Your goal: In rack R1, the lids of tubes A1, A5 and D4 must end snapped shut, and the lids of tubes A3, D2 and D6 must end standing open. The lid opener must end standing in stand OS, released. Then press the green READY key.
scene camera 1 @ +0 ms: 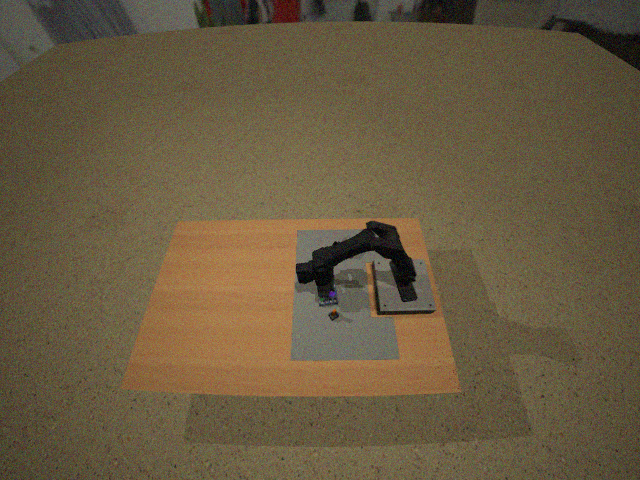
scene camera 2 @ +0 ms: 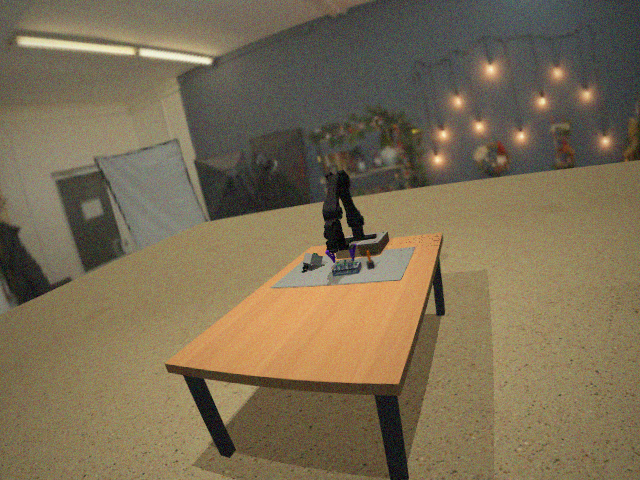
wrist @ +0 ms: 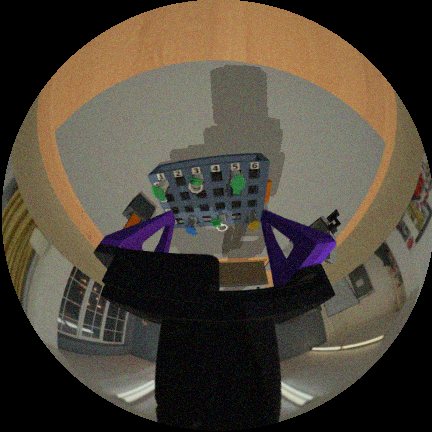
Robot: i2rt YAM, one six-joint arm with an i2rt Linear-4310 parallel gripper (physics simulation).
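Pixels of known places: gripper, fingertip midpoint: (scene camera 1: pixel 327 286) (scene camera 2: pixel 344 261) (wrist: pixel 217 214); arm's base, origin of the base link: (scene camera 1: pixel 402 280) (scene camera 2: pixel 359 239).
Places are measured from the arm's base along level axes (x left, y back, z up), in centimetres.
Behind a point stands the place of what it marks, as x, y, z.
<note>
Rack R1 (scene camera 1: pixel 328 303) {3.9, -35.0, -3.2} (scene camera 2: pixel 347 271) {-1.7, -37.7, -5.0} (wrist: pixel 265 162) {-8.6, -38.4, -3.1} is blue. In the wrist view green-lidded tubes A1 (wrist: pixel 159 191) {2.0, -37.7, -1.3} and A5 (wrist: pixel 238 183) {-5.5, -37.4, -1.1} look covered; whether snapped is unclear. Tube A3 (wrist: pixel 195 185) {-2.0, -38.4, -0.1} shows a pale rim beside its green lid, standing open. In row D, tube D4 (wrist: pixel 222 227) {-3.4, -31.2, -1.7} also shows an open rim; blue-lidded D2 (wrist: pixel 191 230) {0.4, -31.7, -1.3} and yellow-lidded D6 (wrist: pixel 254 225) {-7.3, -31.4, -1.3} look closed. The orange lid opener (scene camera 1: pixel 334 311) {9.4, -33.5, 2.3} (scene camera 2: pixel 368 254) {9.2, -34.0, 0.8} (wrist: pixel 132 221) {8.7, -33.8, -1.9} stands in dark stand OS (scene camera 1: pixel 332 316) (scene camera 2: pixel 370 264) {9.4, -35.4, -3.9} (wrist: pixel 139 206) {8.0, -34.6, -4.0}. My gripper (scene camera 2: pixel 342 254) {-3.1, -34.2, -1.0} (wrist: pixel 217 214) {-3.1, -34.2, -1.0} is wide open, empty, above row D. The green READY key is not discernible.
A grey wedge-shaped box (scene camera 2: pixel 313 259) {-21.3, -24.0, -0.8} stands on the grey mat (scene camera 1: pixel 343 343) {21.2, -31.6, -6.1} (scene camera 2: pixel 392 266) {19.8, -36.2, -6.1} (wrist: pixel 120 115) {6.5, -46.9, -6.1}, across the rack from the opener stand; my finger partly hides it in the wrist view. The arm's base plate (scene camera 1: pixel 421 299) {10.1, 5.4, -0.2} lies at the table's right in scene camera 1.
</note>
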